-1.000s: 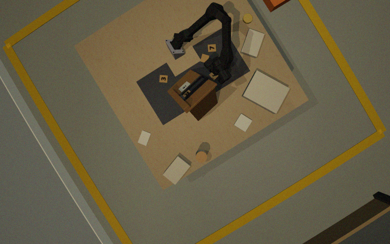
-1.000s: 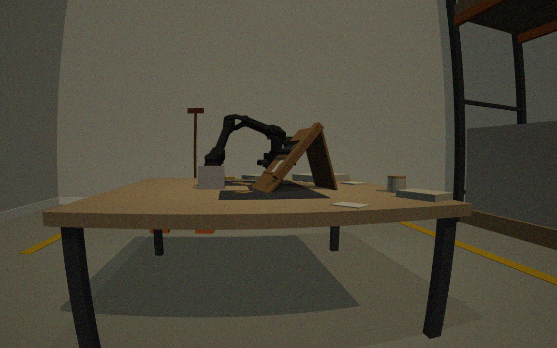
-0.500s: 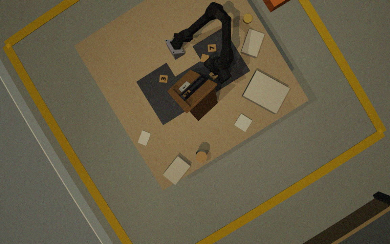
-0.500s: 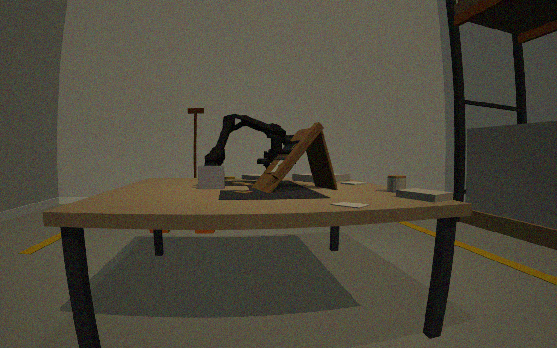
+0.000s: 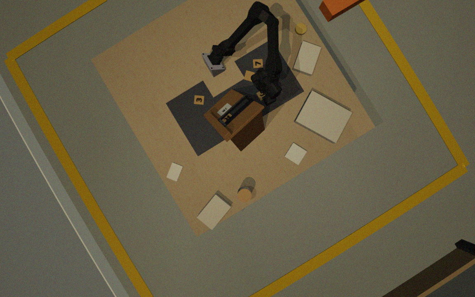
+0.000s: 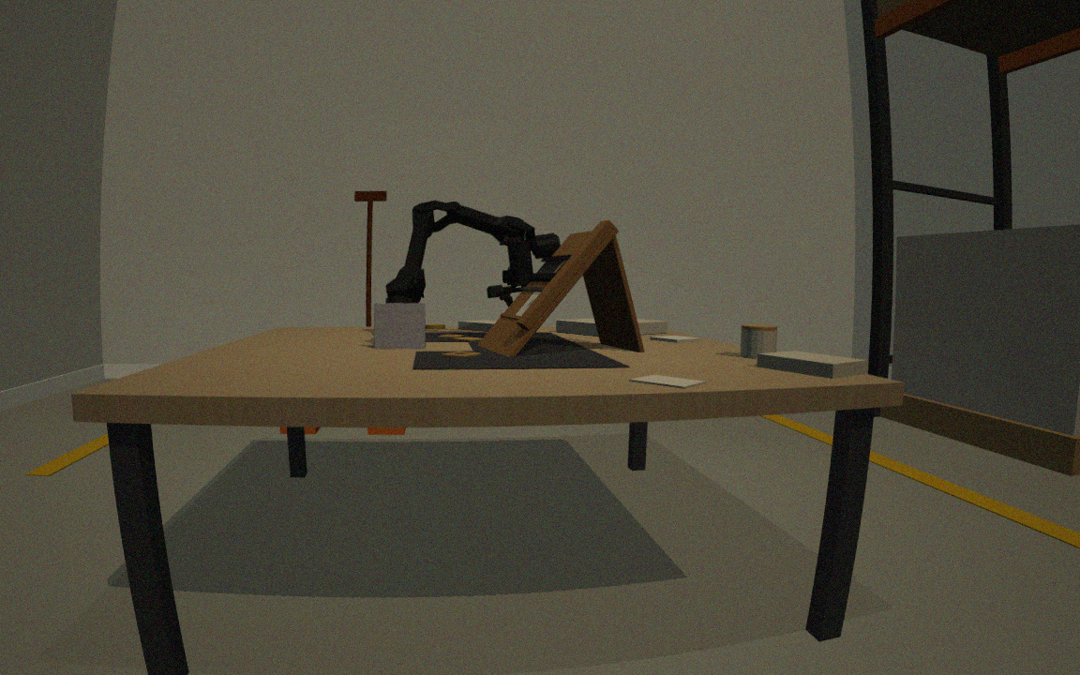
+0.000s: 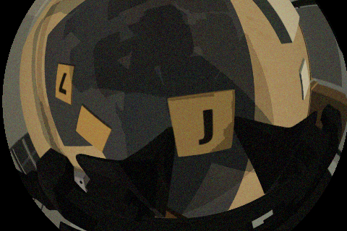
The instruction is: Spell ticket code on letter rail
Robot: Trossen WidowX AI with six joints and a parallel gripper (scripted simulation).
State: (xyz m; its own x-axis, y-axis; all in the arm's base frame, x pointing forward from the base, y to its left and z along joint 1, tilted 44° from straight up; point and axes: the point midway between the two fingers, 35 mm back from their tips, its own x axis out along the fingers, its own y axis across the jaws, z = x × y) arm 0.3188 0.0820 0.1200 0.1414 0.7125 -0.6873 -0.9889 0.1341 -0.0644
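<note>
Now: the white ticket 30 mm behind my gripper tip, 240 mm to the right of it and 60 mm above it. From my gripper tip the other things lie so: white box: 300 mm ahead, 250 mm to the left, 30 mm below; dark mat: 120 mm behind, 140 mm to the right, 50 mm below; j tile: right at my gripper tip.
</note>
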